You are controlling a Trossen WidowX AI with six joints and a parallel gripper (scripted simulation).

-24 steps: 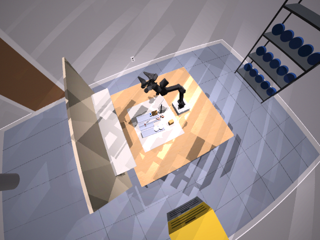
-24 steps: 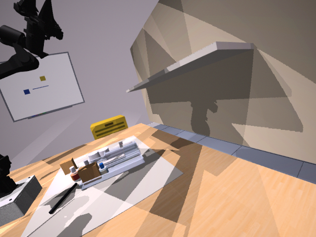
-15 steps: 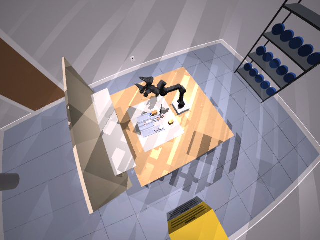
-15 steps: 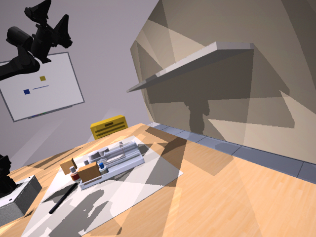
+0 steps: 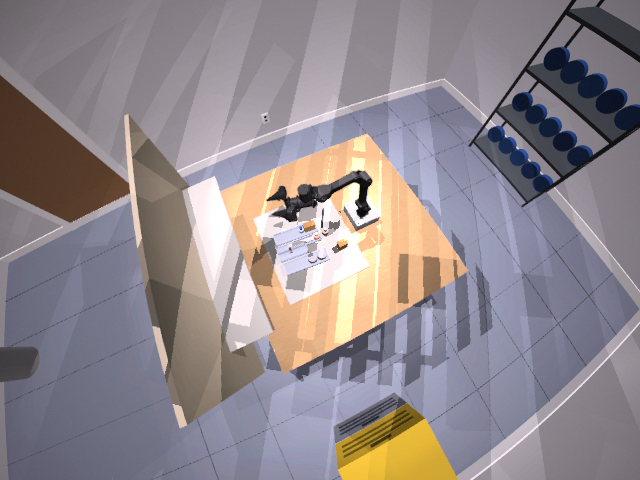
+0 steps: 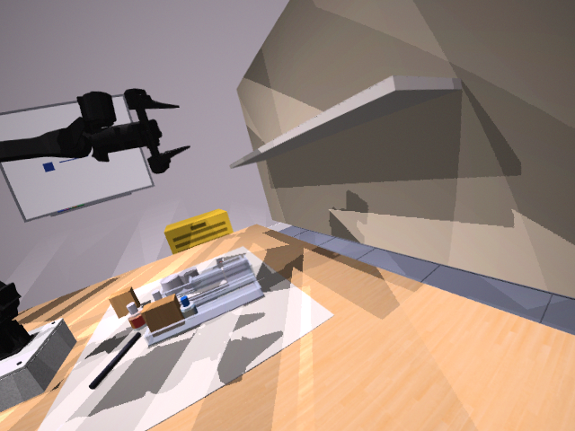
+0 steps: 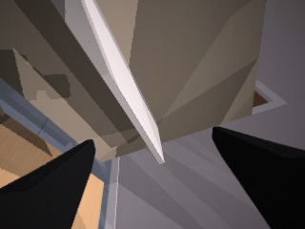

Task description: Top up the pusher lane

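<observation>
Right now the brown box is 410 mm below my gripper tip, 190 mm behind it and 10 mm to the right of it. Round my gripper tip: black rod: 440 mm below, 300 mm behind, 40 mm to the right.
</observation>
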